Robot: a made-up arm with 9 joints.
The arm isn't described. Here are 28 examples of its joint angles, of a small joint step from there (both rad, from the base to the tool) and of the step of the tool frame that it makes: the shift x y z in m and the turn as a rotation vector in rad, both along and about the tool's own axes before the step.
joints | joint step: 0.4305 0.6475 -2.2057 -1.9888 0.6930 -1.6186 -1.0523 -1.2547 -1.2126 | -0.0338 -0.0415 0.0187 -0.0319 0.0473 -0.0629 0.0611 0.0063 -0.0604
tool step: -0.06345 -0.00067 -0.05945 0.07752 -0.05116 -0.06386
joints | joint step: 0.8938 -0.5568 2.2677 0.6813 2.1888 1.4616 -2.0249 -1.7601 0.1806 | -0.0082 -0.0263 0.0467 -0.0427 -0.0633 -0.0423 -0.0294 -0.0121 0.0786
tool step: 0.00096 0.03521 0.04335 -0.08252 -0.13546 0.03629
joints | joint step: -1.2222 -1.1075 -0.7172 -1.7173 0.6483 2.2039 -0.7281 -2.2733 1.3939 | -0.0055 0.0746 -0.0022 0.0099 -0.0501 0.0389 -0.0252 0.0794 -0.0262
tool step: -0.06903 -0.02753 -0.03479 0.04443 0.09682 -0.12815
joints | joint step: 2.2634 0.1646 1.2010 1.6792 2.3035 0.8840 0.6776 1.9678 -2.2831 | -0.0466 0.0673 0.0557 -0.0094 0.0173 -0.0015 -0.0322 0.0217 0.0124
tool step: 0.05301 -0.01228 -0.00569 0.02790 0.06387 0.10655
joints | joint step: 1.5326 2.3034 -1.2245 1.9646 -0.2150 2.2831 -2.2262 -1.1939 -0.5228 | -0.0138 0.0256 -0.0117 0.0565 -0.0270 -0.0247 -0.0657 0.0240 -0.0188
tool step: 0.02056 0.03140 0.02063 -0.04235 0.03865 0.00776
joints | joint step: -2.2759 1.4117 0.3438 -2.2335 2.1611 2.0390 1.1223 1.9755 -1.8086 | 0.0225 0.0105 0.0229 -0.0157 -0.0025 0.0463 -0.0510 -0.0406 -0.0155
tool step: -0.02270 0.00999 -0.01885 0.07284 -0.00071 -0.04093
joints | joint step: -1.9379 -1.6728 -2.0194 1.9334 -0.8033 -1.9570 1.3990 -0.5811 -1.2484 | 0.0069 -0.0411 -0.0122 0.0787 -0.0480 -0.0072 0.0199 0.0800 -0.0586
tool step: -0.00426 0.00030 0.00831 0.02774 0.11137 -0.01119
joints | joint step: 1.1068 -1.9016 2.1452 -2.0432 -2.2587 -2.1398 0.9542 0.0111 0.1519 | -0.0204 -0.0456 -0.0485 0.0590 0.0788 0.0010 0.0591 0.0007 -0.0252
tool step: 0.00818 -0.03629 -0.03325 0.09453 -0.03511 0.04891
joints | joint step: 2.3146 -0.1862 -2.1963 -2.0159 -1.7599 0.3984 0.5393 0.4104 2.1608 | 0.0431 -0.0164 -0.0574 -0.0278 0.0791 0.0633 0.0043 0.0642 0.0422
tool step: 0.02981 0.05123 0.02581 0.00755 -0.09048 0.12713
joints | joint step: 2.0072 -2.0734 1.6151 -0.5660 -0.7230 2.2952 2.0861 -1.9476 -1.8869 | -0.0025 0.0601 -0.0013 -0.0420 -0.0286 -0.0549 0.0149 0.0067 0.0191
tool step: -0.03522 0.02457 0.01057 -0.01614 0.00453 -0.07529
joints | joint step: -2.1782 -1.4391 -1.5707 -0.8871 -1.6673 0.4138 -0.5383 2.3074 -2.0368 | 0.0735 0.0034 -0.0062 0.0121 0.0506 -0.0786 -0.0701 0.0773 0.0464
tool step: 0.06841 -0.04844 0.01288 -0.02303 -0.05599 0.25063
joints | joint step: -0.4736 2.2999 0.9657 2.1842 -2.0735 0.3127 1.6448 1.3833 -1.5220 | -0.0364 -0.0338 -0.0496 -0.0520 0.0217 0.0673 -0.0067 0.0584 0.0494
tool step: 0.02244 0.00328 0.02562 0.07681 0.06688 -0.01331
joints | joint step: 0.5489 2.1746 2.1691 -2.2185 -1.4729 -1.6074 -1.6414 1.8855 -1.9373 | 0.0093 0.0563 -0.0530 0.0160 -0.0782 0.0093 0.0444 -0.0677 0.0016
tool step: -0.04176 0.01626 0.02025 0.01332 0.04837 -0.07891
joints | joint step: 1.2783 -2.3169 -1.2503 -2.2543 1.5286 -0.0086 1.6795 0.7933 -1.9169 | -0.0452 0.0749 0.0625 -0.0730 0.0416 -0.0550 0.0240 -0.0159 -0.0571
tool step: 0.02367 0.03029 -0.05512 0.12085 -0.08431 0.03185
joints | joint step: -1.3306 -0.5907 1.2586 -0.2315 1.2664 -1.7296 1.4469 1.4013 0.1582 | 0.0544 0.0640 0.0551 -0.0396 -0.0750 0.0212 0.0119 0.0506 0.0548
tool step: -0.04198 -0.01313 0.00652 0.02448 -0.12670 -0.05419
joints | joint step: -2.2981 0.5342 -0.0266 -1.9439 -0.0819 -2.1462 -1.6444 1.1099 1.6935 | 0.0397 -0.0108 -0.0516 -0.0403 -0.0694 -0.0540 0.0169 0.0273 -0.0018
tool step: -0.00834 -0.00239 -0.04281 0.03432 0.11811 -0.00164
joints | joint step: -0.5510 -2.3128 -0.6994 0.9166 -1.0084 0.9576 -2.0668 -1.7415 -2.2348 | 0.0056 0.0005 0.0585 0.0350 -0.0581 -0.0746 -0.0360 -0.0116 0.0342
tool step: -0.00994 0.01790 -0.06889 0.05250 -0.15116 -0.04816
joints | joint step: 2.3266 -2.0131 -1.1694 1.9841 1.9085 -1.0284 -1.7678 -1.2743 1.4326 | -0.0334 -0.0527 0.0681 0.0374 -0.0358 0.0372 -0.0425 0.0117 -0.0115
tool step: 0.00616 0.03008 -0.10003 0.10822 0.13499 0.03708
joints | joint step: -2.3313 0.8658 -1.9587 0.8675 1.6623 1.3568 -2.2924 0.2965 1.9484 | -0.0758 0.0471 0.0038 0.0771 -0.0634 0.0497 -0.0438 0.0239 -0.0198
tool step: -0.01351 -0.05665 0.02358 -0.20485 0.00190 -0.07559
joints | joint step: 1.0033 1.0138 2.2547 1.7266 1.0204 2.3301 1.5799 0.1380 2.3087 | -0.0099 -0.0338 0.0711 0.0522 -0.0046 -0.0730 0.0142 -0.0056 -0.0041
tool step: 0.03273 -0.02000 0.02087 -0.09910 -0.07402 0.01784
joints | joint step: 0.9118 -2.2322 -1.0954 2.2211 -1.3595 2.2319 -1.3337 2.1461 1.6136 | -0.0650 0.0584 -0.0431 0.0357 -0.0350 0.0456 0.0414 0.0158 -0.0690
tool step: 0.02558 0.00147 -0.01519 0.07069 0.02652 0.05863
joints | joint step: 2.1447 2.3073 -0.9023 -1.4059 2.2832 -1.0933 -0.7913 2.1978 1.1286 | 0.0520 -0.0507 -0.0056 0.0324 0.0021 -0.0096 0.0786 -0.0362 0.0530
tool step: 0.01593 0.04441 -0.05184 0.10450 0.03297 0.08768
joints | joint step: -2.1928 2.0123 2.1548 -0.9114 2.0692 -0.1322 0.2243 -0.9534 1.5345 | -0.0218 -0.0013 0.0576 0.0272 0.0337 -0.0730 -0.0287 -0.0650 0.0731
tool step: -0.01441 -0.01736 -0.00789 -0.05720 -0.01442 0.00092
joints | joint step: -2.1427 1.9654 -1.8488 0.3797 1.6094 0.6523 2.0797 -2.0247 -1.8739 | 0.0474 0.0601 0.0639 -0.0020 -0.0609 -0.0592 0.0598 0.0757 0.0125
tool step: 0.00607 0.00103 -0.00034 0.03986 0.05712 -0.00417
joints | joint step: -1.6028 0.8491 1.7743 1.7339 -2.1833 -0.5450 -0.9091 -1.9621 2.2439 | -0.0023 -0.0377 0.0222 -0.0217 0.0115 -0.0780 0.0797 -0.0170 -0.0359
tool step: -0.00199 -0.01336 0.04214 -0.10052 0.07300 0.03742
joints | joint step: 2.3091 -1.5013 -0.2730 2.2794 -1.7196 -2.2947 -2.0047 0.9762 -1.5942 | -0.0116 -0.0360 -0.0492 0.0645 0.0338 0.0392 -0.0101 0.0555 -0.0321
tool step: 0.00133 -0.00829 0.04792 -0.07466 0.04971 0.02233
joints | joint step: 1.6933 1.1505 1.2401 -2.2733 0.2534 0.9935 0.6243 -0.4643 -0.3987 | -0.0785 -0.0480 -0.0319 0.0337 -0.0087 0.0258 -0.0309 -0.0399 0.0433
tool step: -0.00576 0.00240 0.01912 -0.00659 -0.07204 -0.00334
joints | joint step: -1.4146 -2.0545 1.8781 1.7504 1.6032 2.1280 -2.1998 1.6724 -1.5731 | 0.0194 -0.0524 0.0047 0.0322 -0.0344 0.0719 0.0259 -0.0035 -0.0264
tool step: 0.00501 -0.00861 -0.00532 -0.04025 -0.04201 0.01931
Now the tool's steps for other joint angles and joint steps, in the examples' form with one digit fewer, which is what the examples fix.
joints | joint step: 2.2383 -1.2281 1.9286 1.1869 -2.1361 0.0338 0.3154 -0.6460 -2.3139 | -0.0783 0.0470 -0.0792 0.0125 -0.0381 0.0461 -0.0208 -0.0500 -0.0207
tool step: -0.0120 -0.0052 -0.0076 -0.0480 -0.0168 -0.0087
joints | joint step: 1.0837 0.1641 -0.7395 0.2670 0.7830 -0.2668 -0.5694 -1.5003 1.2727 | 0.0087 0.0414 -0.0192 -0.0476 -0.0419 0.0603 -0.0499 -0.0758 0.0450
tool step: 0.0584 0.0366 0.0341 -0.0505 -0.0945 0.1361
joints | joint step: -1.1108 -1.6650 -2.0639 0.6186 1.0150 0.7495 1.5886 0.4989 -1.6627 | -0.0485 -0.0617 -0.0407 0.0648 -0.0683 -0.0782 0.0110 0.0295 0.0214
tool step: 0.0404 -0.0317 -0.0486 0.0156 -0.1476 0.1179
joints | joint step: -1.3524 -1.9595 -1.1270 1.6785 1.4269 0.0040 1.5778 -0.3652 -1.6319 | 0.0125 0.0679 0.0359 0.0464 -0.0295 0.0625 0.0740 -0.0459 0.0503
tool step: -0.0392 0.0124 -0.0101 -0.0657 -0.1007 -0.0736
